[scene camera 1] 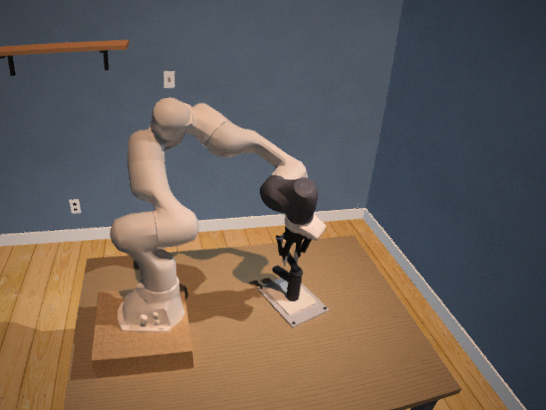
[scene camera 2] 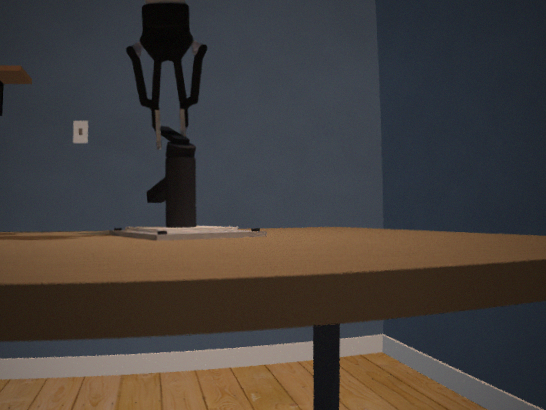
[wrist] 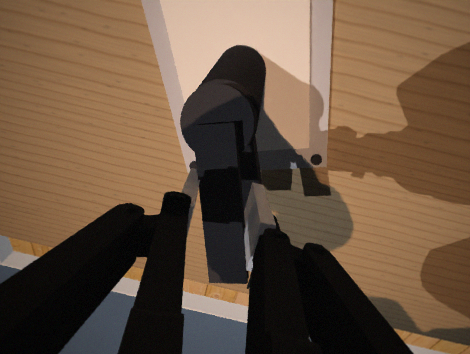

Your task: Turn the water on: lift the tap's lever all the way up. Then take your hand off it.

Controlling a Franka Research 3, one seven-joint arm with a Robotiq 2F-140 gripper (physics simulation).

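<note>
The black tap stands upright on a light grey base plate. Its spout sticks out from the side of the body, below the lever. The lever rises at a slant from the tap's top, its free end higher than its hinge. My gripper points down and is shut on the lever, with one pale finger pad on each side of it. In scene camera 1 the fingers partly hide the lever.
The tap's plate lies on a wooden table. The arm's base stands on a wooden block at the table's left in scene camera 1. A wall shelf hangs behind, and blue walls stand behind and to the right.
</note>
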